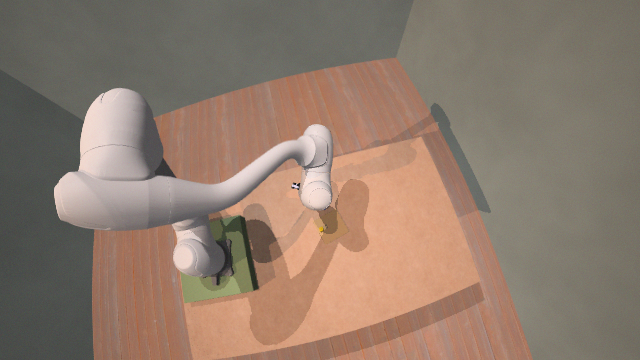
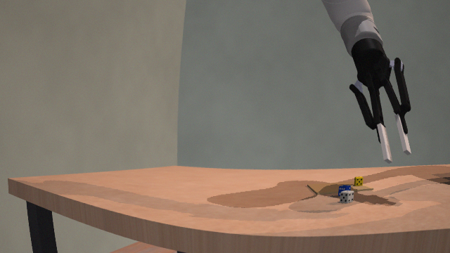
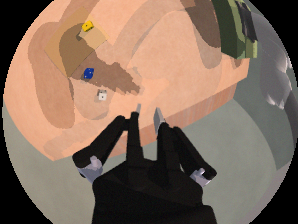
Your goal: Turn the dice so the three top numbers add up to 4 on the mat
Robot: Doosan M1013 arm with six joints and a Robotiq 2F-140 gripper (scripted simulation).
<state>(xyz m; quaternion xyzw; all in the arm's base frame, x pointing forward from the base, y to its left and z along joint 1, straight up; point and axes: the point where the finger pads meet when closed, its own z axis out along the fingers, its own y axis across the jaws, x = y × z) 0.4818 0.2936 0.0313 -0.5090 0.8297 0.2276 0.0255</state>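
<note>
Right now my hand is 90 mm short of the white die, 20 mm to the left of it and 100 mm above it. Also, from my hand: yellow die: 60 mm ahead, 200 mm to the right, 100 mm below; then tan mat: 110 mm ahead, 200 mm to the right, 110 mm below; then blue die: 90 mm ahead, 90 mm to the right, 100 mm below.
</note>
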